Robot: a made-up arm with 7 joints. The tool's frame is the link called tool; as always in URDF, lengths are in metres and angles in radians. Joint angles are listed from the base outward.
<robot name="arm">
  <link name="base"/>
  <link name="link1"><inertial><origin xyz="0.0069 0.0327 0.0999"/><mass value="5.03"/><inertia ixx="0.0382" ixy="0" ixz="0" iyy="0.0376" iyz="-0.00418" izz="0.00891"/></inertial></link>
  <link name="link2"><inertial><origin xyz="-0.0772 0.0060 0.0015"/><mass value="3.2"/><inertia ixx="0.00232" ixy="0" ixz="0.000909" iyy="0.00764" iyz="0" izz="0.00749"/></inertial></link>
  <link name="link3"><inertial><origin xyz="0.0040 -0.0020 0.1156"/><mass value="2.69"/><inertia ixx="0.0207" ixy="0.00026" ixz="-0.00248" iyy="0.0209" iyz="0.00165" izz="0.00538"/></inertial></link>
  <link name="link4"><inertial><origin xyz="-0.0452 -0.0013 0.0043"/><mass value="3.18"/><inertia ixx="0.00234" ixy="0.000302" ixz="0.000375" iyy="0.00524" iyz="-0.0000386" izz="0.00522"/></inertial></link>
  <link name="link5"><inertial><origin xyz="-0.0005 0.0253 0.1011"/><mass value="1.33"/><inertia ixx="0.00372" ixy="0" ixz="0" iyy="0.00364" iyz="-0.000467" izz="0.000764"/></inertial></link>
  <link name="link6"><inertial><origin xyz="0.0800 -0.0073 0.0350"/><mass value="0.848"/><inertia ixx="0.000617" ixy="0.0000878" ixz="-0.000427" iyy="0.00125" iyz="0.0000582" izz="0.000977"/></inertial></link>
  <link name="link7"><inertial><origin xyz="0.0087 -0.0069 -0.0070"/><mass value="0.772"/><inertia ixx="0.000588" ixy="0" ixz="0" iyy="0.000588" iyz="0" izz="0.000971"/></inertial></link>
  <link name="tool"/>
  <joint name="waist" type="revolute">
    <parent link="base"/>
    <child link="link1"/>
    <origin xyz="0 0 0.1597" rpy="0 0 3.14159"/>
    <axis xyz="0 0 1"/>
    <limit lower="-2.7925" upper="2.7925"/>
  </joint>
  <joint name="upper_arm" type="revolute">
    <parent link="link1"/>
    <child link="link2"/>
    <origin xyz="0 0.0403 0.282" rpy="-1.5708 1.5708 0"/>
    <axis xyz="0 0 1"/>
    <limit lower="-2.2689" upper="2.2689"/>
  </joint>
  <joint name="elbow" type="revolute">
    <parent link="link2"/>
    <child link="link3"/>
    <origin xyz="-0.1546 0 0.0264" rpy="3.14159 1.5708 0"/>
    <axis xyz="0 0 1"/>
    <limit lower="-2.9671" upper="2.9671"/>
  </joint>
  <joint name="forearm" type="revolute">
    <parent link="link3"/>
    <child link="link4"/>
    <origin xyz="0.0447 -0.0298 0.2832" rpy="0 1.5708 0"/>
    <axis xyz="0 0 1"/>
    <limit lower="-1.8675" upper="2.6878"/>
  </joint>
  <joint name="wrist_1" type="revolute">
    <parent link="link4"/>
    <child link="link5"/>
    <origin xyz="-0.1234 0.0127 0.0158" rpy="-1.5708 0 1.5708"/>
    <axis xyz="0 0 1"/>
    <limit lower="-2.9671" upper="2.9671"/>
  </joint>
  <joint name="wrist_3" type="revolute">
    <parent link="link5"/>
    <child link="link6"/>
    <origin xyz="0 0.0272 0.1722" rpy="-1.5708 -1.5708 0"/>
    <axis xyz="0 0 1"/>
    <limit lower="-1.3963" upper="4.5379"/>
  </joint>
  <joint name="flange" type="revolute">
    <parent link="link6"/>
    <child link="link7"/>
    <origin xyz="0.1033 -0.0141 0.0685" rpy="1.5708 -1.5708 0"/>
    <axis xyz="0 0 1"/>
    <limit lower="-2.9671" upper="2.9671"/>
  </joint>
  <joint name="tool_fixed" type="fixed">
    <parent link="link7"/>
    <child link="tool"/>
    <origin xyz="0 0 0" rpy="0 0 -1.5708"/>
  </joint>
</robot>
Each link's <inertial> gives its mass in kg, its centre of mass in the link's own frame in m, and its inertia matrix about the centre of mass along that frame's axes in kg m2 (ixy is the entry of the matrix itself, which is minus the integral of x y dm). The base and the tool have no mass. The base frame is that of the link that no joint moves.
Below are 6 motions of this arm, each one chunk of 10 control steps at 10 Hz.
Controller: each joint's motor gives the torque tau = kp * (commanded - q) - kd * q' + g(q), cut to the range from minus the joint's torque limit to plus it. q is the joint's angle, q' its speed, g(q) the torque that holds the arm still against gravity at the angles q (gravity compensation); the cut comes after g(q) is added. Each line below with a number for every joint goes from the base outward.
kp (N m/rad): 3.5 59 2.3 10 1.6 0.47 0.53
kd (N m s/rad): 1.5 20 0.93 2.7 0.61 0.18 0.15
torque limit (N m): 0.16 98 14 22 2.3 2.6 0.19
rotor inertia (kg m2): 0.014 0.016 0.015 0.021 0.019 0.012 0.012
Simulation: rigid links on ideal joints. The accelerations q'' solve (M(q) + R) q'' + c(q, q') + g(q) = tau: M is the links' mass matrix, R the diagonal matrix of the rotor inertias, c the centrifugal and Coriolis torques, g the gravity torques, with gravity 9.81 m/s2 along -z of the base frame. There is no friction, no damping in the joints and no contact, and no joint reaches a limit. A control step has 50 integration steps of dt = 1/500 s. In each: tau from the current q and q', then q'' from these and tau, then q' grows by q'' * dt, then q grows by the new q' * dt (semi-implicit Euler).
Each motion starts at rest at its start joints. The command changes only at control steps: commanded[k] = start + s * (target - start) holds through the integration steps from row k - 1 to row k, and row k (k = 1, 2, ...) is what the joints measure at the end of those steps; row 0 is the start. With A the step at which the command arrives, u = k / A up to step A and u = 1 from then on. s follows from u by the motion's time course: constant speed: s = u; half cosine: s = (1 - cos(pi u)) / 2; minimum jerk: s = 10 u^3 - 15 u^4 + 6 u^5; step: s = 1 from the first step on.
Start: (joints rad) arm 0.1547 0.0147 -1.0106 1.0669 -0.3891 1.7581 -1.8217
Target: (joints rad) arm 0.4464 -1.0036 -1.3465 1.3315 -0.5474 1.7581 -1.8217
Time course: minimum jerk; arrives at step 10
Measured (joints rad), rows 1 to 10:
1: 0.1532 0.0134 -1.0116 1.0662 -0.3890 1.7591 -1.8215
2: 0.1409 0.0036 -1.0166 1.0624 -0.3890 1.7663 -1.8199
3: 0.0972 -0.0261 -1.0239 1.0549 -0.3919 1.7862 -1.8156
4: 0.0188 -0.0829 -1.0376 1.0469 -0.4014 1.8216 -1.8089
5: -0.0707 -0.1683 -1.0717 1.0449 -0.4156 1.8655 -1.8012
6: -0.1454 -0.2793 -1.1342 1.0591 -0.4300 1.8981 -1.7948
7: -0.1981 -0.4085 -1.2092 1.0948 -0.4449 1.8971 -1.7921
8: -0.2339 -0.5423 -1.2661 1.1453 -0.4654 1.8534 -1.7940
9: -0.2588 -0.6651 -1.2833 1.1983 -0.4943 1.7760 -1.7996
10: -0.2762 -0.7660 -1.2608 1.2459 -0.5289 1.6844 -1.8068

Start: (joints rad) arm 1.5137 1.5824 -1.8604 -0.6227 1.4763 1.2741 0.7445
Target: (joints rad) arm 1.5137 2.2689 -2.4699 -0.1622 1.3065 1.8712 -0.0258
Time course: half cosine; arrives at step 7
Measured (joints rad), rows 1 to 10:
1: 1.5125 1.5860 -1.8701 -0.6200 1.4783 1.2739 0.7401
2: 1.5076 1.6021 -1.9062 -0.6080 1.4840 1.2716 0.7194
3: 1.4979 1.6397 -1.9736 -0.5807 1.4905 1.2645 0.6691
4: 1.4839 1.7023 -2.0616 -0.5355 1.4920 1.2525 0.5835
5: 1.4670 1.7871 -2.1523 -0.4730 1.4841 1.2398 0.4675
6: 1.4487 1.8857 -2.2310 -0.3967 1.4663 1.2376 0.3366
7: 1.4298 1.9856 -2.2926 -0.3139 1.4436 1.2615 0.2134
8: 1.4120 2.0749 -2.3422 -0.2365 1.4233 1.3209 0.1175
9: 1.3980 2.1475 -2.3861 -0.1754 1.4083 1.4107 0.0537
10: 1.3898 2.2021 -2.4252 -0.1341 1.3962 1.5161 0.0157

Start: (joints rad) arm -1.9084 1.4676 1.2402 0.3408 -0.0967 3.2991 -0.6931
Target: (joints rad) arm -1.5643 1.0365 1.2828 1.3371 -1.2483 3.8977 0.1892
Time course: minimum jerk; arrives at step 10
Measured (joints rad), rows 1 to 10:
1: -1.9081 1.4672 1.2414 0.3428 -0.0989 3.2988 -0.6921
2: -1.9060 1.4642 1.2490 0.3566 -0.1135 3.2975 -0.6846
3: -1.8998 1.4547 1.2668 0.3949 -0.1537 3.2966 -0.6605
4: -1.8877 1.4341 1.2938 0.4666 -0.2278 3.3008 -0.6097
5: -1.8691 1.3997 1.3240 0.5722 -0.3367 3.3161 -0.5274
6: -1.8448 1.3519 1.3483 0.7030 -0.4720 3.3480 -0.4164
7: -1.8168 1.2951 1.3583 0.8439 -0.6190 3.4002 -0.2872
8: -1.7877 1.2362 1.3492 0.9776 -0.7594 3.4737 -0.1555
9: -1.7596 1.1823 1.3213 1.0899 -0.8766 3.5656 -0.0382
10: -1.7343 1.1379 1.2803 1.1738 -0.9628 3.6680 0.0526

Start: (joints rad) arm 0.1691 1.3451 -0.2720 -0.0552 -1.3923 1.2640 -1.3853
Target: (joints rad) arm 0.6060 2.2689 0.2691 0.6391 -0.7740 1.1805 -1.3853
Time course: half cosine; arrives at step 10
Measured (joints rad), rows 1 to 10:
1: 0.1687 1.3486 -0.2739 -0.0478 -1.3910 1.2670 -1.3853
2: 0.1672 1.3629 -0.2795 -0.0208 -1.3873 1.2759 -1.3856
3: 0.1641 1.3942 -0.2867 0.0319 -1.3798 1.2873 -1.3872
4: 0.1594 1.4458 -0.2893 0.1090 -1.3659 1.2930 -1.3906
5: 0.1538 1.5182 -0.2794 0.2036 -1.3414 1.2834 -1.3954
6: 0.1489 1.6090 -0.2512 0.3048 -1.3008 1.2510 -1.4007
7: 0.1466 1.7132 -0.2032 0.3998 -1.2406 1.1954 -1.4044
8: 0.1479 1.8233 -0.1378 0.4769 -1.1624 1.1260 -1.4049
9: 0.1534 1.9307 -0.0599 0.5278 -1.0756 1.0614 -1.4010
10: 0.1633 2.0256 0.0252 0.5493 -0.9953 1.0236 -1.3935

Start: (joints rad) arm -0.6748 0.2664 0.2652 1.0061 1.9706 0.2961 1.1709
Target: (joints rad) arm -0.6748 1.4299 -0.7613 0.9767 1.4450 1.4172 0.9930
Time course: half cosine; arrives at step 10
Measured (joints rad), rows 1 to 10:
1: -0.6730 0.2704 0.2607 1.0102 1.9700 0.2952 1.1698
2: -0.6676 0.2876 0.2437 1.0239 1.9658 0.2972 1.1653
3: -0.6598 0.3265 0.2093 1.0462 1.9536 0.3131 1.1556
4: -0.6526 0.3921 0.1568 1.0709 1.9313 0.3514 1.1403
5: -0.6491 0.4849 0.0864 1.0898 1.8993 0.4125 1.1198
6: -0.6495 0.6010 -0.0014 1.0955 1.8587 0.4898 1.0952
7: -0.6519 0.7330 -0.1049 1.0829 1.8097 0.5728 1.0684
8: -0.6548 0.8714 -0.2194 1.0512 1.7519 0.6522 1.0416
9: -0.6583 1.0056 -0.3397 1.0040 1.6849 0.7251 1.0177
10: -0.6646 1.1245 -0.4644 0.9498 1.6093 0.7979 0.9990

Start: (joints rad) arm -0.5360 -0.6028 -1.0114 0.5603 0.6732 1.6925 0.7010
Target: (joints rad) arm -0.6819 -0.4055 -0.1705 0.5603 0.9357 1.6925 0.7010
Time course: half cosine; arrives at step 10
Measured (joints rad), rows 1 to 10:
1: -0.5364 -0.6020 -1.0079 0.5604 0.6736 1.6925 0.7008
2: -0.5382 -0.5988 -0.9934 0.5609 0.6763 1.6925 0.7000
3: -0.5421 -0.5916 -0.9622 0.5617 0.6838 1.6921 0.6989
4: -0.5486 -0.5796 -0.9119 0.5628 0.6982 1.6911 0.6978
5: -0.5584 -0.5630 -0.8435 0.5642 0.7201 1.6895 0.6970
6: -0.5716 -0.5426 -0.7606 0.5659 0.7487 1.6872 0.6968
7: -0.5879 -0.5200 -0.6692 0.5675 0.7820 1.6847 0.6973
8: -0.6064 -0.4967 -0.5761 0.5686 0.8169 1.6827 0.6985
9: -0.6252 -0.4747 -0.4888 0.5684 0.8495 1.6819 0.7000
10: -0.6421 -0.4556 -0.4141 0.5663 0.8759 1.6831 0.7018

